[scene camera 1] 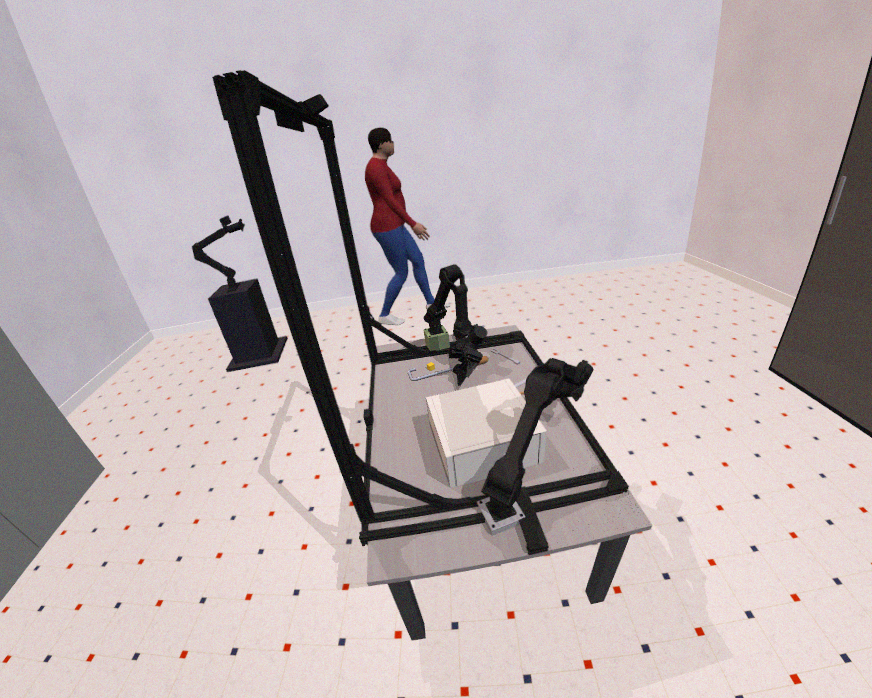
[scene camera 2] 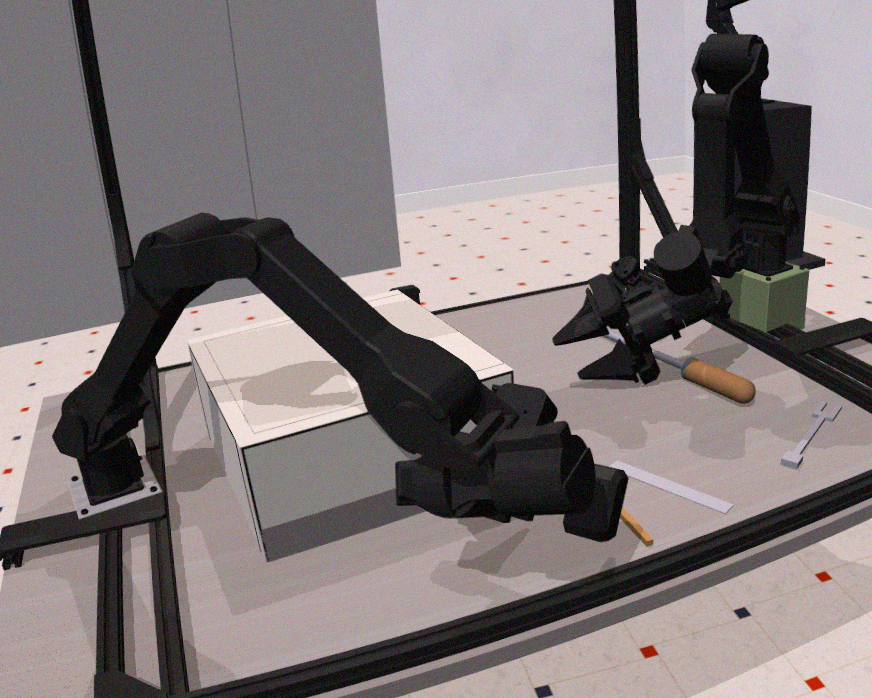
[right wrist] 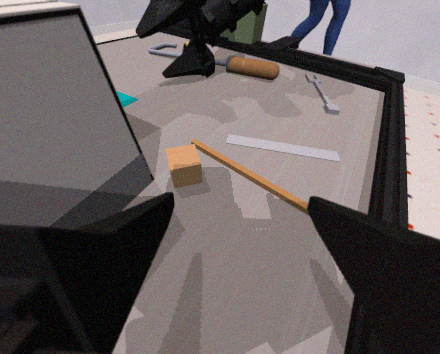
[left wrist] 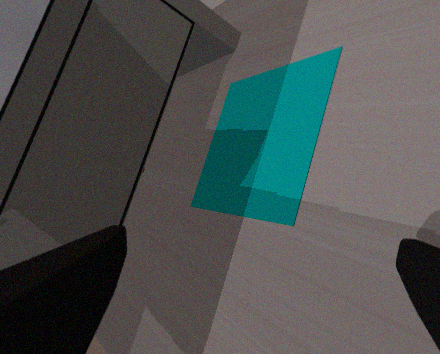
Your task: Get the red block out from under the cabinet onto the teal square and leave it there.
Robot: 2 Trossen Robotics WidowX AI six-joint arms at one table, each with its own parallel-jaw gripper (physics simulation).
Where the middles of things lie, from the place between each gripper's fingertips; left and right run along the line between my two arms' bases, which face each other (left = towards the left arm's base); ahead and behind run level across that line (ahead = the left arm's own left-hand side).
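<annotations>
Teal square (left wrist: 257, 165): my left hand 9 cm to the left of it, 6 cm past it, 5 cm above it. Counted from my left hand: metal ruler (scene camera 2: 685, 492), 24 cm ahead, 2 cm to the right, 5 cm below; tan cube (right wrist: 184, 163), 16 cm ahead, 12 cm to the right, 4 cm below; wooden-handled hook tool (scene camera 2: 734, 387), 18 cm to the left, 2 cm behind, 4 cm below.
Counted from my right hand: tan cube, 80 mm behind, 30 mm to the left, 40 mm below; thin wooden stick (right wrist: 267, 185), 60 mm to the left, 10 mm behind, 50 mm below; metal ruler, 130 mm to the left, 50 mm below; white cabinet (scene camera 2: 308, 464), 250 mm behind, 150 mm to the right, 20 mm above.
</annotations>
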